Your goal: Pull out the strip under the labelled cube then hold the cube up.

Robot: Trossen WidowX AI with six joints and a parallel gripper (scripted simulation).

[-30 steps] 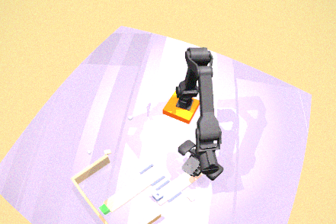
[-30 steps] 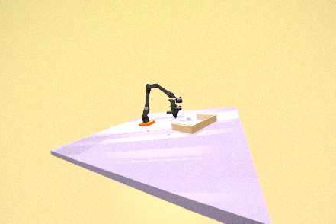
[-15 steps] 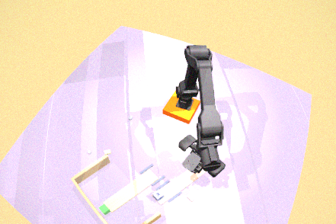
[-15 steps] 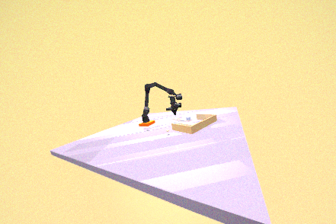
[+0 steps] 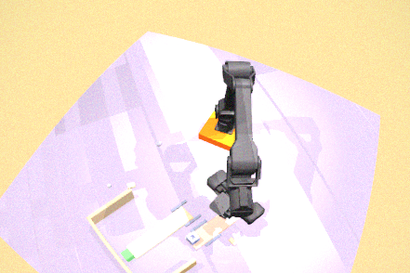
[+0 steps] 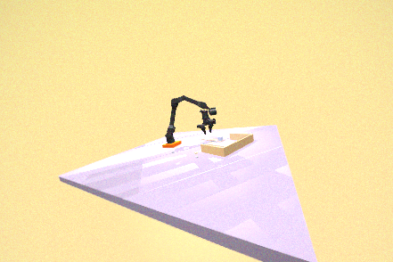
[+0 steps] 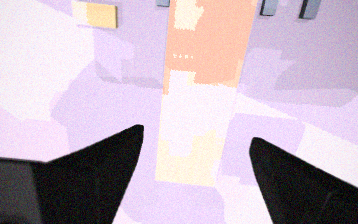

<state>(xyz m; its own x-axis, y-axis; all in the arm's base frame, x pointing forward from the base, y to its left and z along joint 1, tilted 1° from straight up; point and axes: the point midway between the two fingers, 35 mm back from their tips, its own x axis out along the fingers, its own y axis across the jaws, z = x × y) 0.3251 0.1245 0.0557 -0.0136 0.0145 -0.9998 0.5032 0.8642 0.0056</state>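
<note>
My gripper tip is now 50 mm above the peach-orange strip, 40 mm short of it and 20 mm to the left of it. Also, from my gripper tip: tan block: 90 mm ahead, 50 mm below, 40 mm to the left; then pale blue cube marked k: 120 mm ahead, 80 mm to the right, 30 mm below.
</note>
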